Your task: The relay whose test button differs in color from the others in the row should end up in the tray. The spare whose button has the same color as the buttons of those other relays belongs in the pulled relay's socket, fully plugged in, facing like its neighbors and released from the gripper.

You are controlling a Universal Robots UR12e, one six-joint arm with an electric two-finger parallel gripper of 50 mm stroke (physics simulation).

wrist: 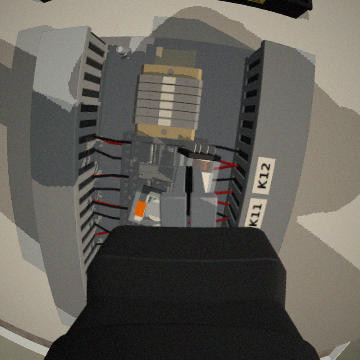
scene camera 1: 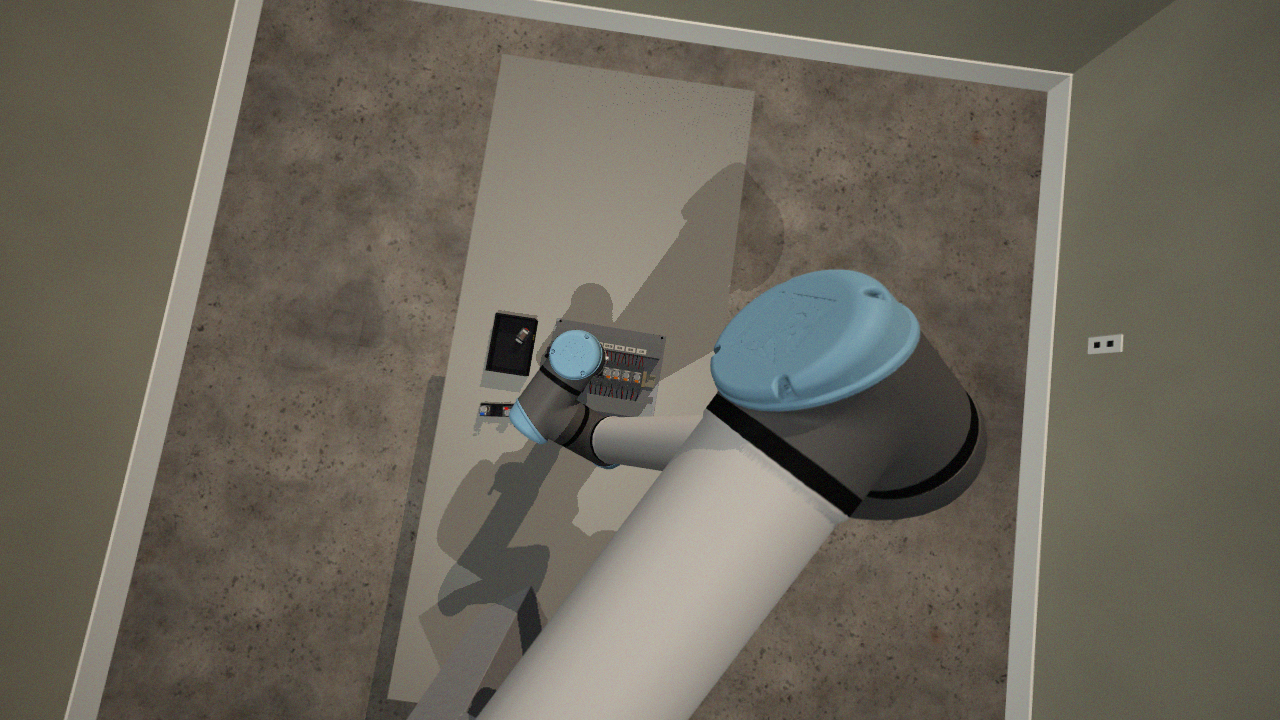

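Observation:
In the wrist view, my gripper (wrist: 188, 180) is shut with nothing between its fingers, low over the socket row beside the K12 and K11 labels. A relay (wrist: 199, 154) lies tipped at the fingertips, its pins showing towards the terminal block; the fingers hide part of it. A relay with an orange button (wrist: 140, 208) sits askew left of the fingers. Other relays (scene camera 1: 624, 376) stand in the row in the scene view. The black tray (scene camera 1: 505, 358) holds one relay (scene camera 1: 521, 334). A blue-marked spare (scene camera 1: 484, 410) and a red-marked one (scene camera 1: 507, 410) are in the holder.
Slotted wire ducts (wrist: 55, 150) (wrist: 287, 125) flank the row, with red and black wires reaching the sockets. A terminal block (wrist: 167, 100) stands at the row's end. The arm's wrist (scene camera 1: 575, 354) covers part of the panel (scene camera 1: 572, 324) in the scene view.

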